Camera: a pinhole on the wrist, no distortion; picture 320 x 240 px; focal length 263.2 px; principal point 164.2 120.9 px. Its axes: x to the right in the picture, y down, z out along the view. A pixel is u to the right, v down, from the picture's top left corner.
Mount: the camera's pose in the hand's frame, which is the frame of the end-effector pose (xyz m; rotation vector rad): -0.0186 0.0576 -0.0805 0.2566 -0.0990 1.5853
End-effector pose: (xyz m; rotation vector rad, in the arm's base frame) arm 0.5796 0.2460 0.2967 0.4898 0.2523 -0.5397
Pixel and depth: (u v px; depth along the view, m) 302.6 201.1 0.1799
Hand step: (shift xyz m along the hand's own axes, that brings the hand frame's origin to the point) -0.0560 0.1079 0.1205
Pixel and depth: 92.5 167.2 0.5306
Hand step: -0.0558 -0.2044 0.4105
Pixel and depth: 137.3 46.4 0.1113
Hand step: 0.0242 0.0229 0.0218
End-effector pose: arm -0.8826 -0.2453 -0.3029 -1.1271 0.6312 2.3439
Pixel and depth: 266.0 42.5 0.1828
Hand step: 0.0533 0.0877 0.1074
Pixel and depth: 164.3 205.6 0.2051
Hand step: -0.0634 0.0098 0.1248
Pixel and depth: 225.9 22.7 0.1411
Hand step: 0.0477 0.0603 0.0587
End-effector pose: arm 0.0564 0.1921 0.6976 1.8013 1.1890 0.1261
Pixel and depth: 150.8 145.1 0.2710
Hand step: -0.0157 -0.0169 0.1816
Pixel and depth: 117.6 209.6 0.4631
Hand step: -0.1258 -0.1306 0.3652
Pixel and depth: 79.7 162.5 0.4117
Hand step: -0.0399 -0.1649 0.2953
